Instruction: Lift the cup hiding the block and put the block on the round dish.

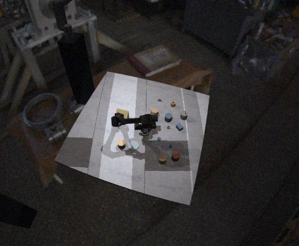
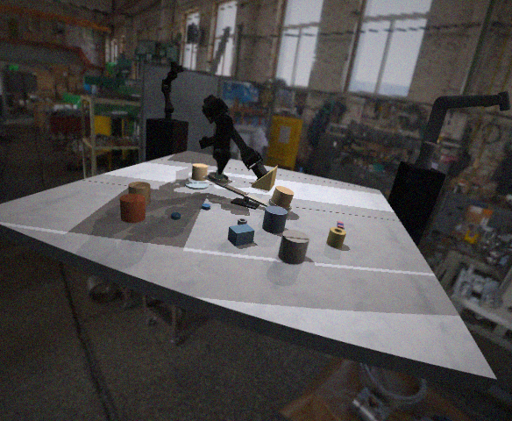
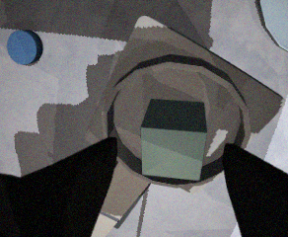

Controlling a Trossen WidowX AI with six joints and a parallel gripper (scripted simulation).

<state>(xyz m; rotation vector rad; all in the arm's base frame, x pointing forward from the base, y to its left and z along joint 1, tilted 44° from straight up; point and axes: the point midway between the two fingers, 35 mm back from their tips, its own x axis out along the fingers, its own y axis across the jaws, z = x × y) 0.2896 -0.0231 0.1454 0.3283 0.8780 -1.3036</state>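
My gripper tip is now 10 mm above the pale green block. Also, from my gripper tip: pale blue round dish: 130 mm to the right, 100 mm below, 70 mm behind; balance beam: 120 mm to the left, 60 mm below, 10 mm ahead; balance: 120 mm to the left, 70 mm below, 10 mm ahead.
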